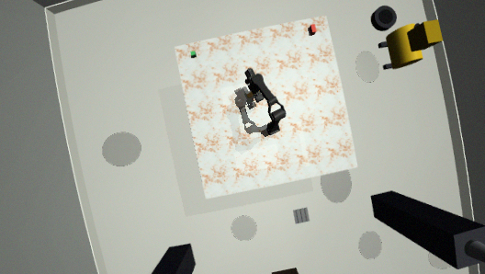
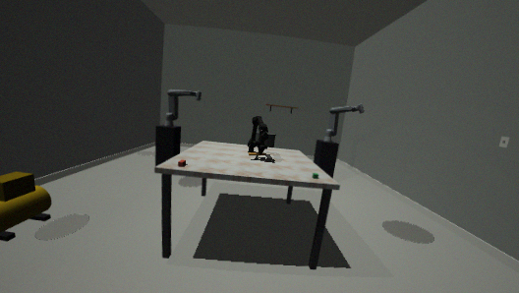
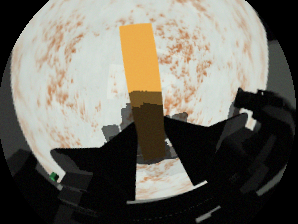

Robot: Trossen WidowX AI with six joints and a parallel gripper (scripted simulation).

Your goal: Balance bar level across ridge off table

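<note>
The orange bar is 1 cm ahead of my gripper tip and 3 cm to the right of it. The rest, counted from my gripper tip: small green cube: 43 cm ahead, 41 cm to the left, 3 cm below; small red cube: 43 cm ahead, 59 cm to the right, 3 cm below.
</note>
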